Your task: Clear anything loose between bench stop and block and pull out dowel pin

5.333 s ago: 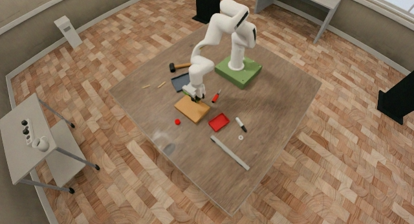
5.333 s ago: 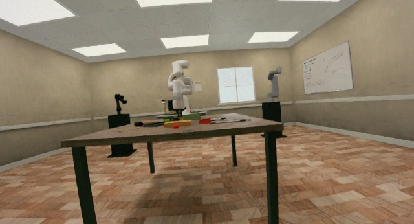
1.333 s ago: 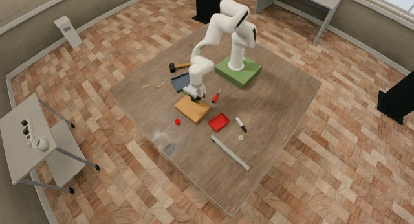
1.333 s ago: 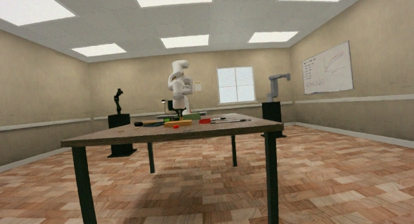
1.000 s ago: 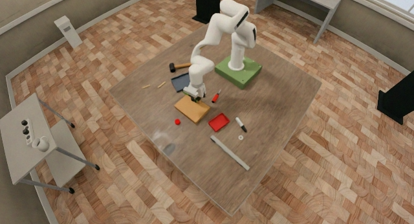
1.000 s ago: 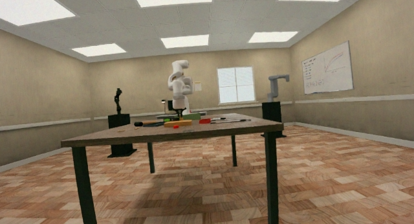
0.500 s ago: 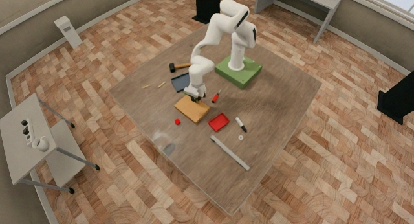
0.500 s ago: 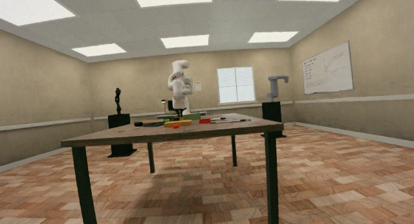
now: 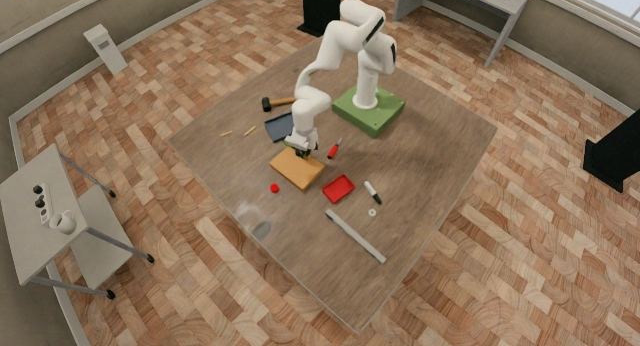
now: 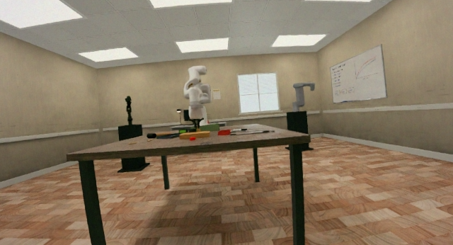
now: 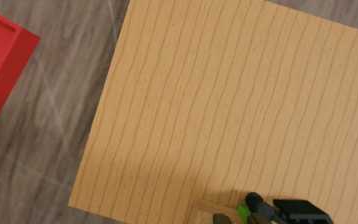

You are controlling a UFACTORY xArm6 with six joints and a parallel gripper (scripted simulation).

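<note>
Right now the dowel pin is 20 mm below my hand. Also, from my hand: tan bench board (50 mm ahead, 10 mm to the right, 50 mm below); then red cap (200 mm ahead, 20 mm to the right, 70 mm below); then small wooden block (40 mm below).
</note>
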